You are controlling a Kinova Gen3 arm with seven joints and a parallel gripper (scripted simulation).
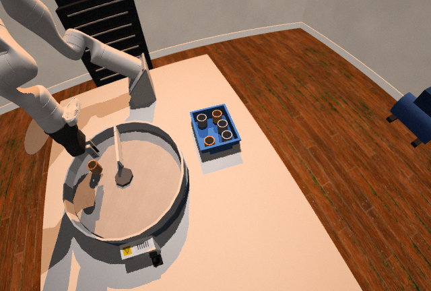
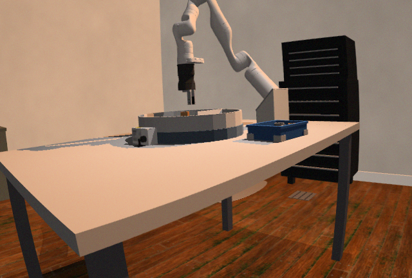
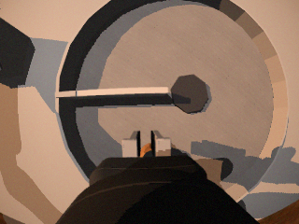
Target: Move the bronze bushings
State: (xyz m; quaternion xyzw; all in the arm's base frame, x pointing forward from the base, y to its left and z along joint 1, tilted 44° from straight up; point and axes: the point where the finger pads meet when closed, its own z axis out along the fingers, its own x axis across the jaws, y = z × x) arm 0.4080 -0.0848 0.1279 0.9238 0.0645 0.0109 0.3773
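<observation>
My gripper is now 60 mm past the blue crate, 420 mm to the right of it and 120 mm above it. The rest, counted from my hand: turntable disc 70 mm ahead, 70 mm to the left, 90 mm below.
</observation>
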